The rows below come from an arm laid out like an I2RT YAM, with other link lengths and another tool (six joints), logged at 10 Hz.
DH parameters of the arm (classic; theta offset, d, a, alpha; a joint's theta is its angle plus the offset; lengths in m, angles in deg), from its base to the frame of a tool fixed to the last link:
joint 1: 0 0.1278 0.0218 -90
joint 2: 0 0 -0.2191 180
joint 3: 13.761 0 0.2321 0
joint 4: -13.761 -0.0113 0.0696 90
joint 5: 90 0.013 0 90
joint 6: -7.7 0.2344 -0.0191 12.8
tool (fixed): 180 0.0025 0 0
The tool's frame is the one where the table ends.
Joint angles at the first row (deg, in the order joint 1, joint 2, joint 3, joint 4, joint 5, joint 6):
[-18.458, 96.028, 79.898, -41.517, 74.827, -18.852]
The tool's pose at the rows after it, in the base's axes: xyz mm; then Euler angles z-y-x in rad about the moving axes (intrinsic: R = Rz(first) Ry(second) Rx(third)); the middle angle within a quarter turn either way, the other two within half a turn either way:
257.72 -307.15 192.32 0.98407 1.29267 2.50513
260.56 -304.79 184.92 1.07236 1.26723 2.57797
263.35 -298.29 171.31 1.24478 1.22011 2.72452
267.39 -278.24 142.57 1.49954 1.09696 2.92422
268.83 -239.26 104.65 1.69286 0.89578 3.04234
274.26 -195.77 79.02 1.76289 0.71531 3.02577
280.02 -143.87 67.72 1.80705 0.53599 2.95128
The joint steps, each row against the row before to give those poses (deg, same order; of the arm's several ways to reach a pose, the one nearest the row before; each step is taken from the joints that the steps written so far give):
[0.000, 0.000, 0.000, -0.349, -2.076, -0.109]
[-0.001, 0.000, -0.001, -0.785, -1.990, -0.068]
[0.176, 0.001, 0.045, -2.365, -3.409, -0.127]
[0.873, 0.000, 0.087, -5.395, -7.213, -0.047]
[1.816, -0.023, 0.044, -7.194, -10.425, 0.068]
[2.119, -0.719, 0.001, -4.239, -10.076, -0.023]
[2.252, -2.713, 0.000, -3.587, -11.126, -0.458]

